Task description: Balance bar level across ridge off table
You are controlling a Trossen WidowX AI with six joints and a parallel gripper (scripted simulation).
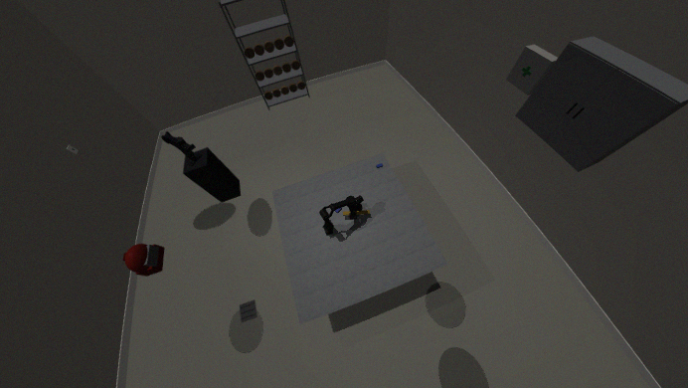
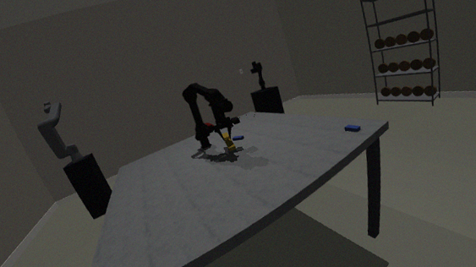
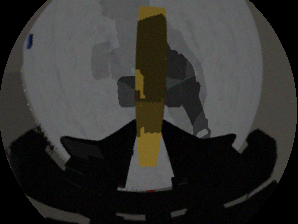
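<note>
Now: the yellow bar 3 cm ahead of my gripper tip and 1 cm to the right of it.
</note>
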